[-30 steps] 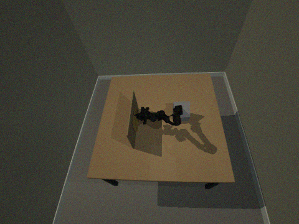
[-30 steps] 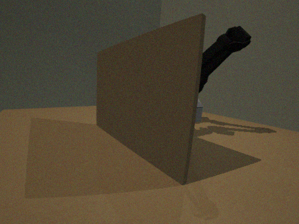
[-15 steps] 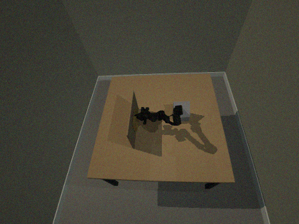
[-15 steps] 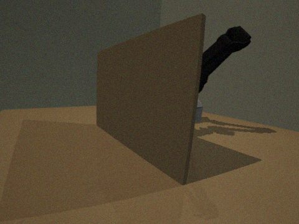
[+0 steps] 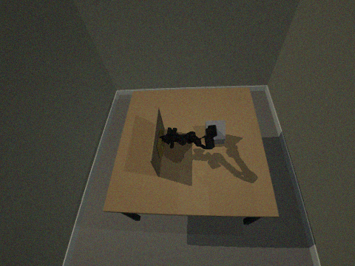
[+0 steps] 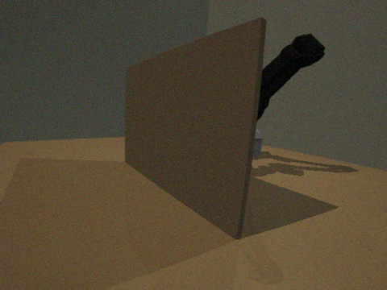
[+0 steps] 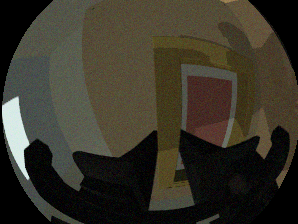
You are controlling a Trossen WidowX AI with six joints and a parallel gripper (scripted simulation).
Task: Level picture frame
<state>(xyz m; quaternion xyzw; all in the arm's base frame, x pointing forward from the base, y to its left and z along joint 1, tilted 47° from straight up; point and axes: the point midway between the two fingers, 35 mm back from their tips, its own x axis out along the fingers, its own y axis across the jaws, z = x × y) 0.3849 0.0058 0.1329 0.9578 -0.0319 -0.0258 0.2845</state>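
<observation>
Now: the picture frame 10 mm to the left of my gripper tip and 50 mm below it. From my gripper tip the other things lie so: brown wall panel: 20 mm ahead, 10 mm to the right, 70 mm below.
</observation>
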